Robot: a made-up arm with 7 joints. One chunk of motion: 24 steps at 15 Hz.
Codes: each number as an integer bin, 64 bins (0 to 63) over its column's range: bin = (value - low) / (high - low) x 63, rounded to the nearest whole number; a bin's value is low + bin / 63 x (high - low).
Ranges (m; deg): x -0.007..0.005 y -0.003..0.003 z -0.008..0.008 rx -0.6..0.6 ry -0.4..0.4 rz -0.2..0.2
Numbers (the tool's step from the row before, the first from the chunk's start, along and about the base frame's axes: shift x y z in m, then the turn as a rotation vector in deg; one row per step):
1: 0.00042 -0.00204 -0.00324 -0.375 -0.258 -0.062
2: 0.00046 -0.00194 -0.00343 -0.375 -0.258 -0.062
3: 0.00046 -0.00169 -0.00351 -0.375 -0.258 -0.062
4: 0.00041 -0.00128 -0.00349 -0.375 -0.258 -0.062
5: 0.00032 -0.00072 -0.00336 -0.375 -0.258 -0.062
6: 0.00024 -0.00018 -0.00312 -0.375 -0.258 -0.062
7: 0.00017 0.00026 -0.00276 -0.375 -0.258 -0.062
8: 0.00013 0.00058 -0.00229 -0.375 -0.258 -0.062
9: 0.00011 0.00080 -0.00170 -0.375 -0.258 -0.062
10: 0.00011 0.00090 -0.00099 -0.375 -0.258 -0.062
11: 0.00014 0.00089 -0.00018 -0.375 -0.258 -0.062
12: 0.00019 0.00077 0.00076 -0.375 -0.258 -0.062
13: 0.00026 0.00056 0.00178 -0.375 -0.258 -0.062
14: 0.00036 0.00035 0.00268 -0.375 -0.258 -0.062
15: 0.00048 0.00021 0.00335 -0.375 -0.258 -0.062
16: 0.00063 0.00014 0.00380 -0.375 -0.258 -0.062
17: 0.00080 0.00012 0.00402 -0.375 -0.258 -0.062
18: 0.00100 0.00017 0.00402 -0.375 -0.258 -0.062
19: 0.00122 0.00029 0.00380 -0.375 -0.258 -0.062
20: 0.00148 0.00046 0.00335 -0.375 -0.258 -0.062
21: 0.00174 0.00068 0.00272 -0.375 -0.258 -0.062
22: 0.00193 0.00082 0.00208 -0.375 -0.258 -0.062
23: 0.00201 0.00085 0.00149 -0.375 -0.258 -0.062
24: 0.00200 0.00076 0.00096 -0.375 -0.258 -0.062
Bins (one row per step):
1: 39 10 19 12 11 22
2: 39 11 18 12 11 22
3: 39 14 18 12 11 22
4: 39 18 18 12 11 22
5: 38 24 18 12 11 22
6: 38 30 19 12 11 22
7: 38 34 21 12 11 22
8: 37 38 22 12 11 22
9: 37 40 25 12 11 22
10: 37 41 28 12 11 22
11: 37 41 31 12 11 22
12: 38 40 34 12 11 22
13: 38 37 39 12 11 22
14: 39 35 42 12 11 22
15: 39 34 45 12 11 22
16: 40 33 46 12 11 22
17: 41 33 47 12 11 22
18: 42 33 47 12 11 22
19: 43 35 46 12 11 22
20: 45 36 45 12 11 22
21: 46 39 42 12 11 22
22: 47 40 40 12 11 22
23: 47 40 37 12 11 22
24: 47 39 35 12 11 22

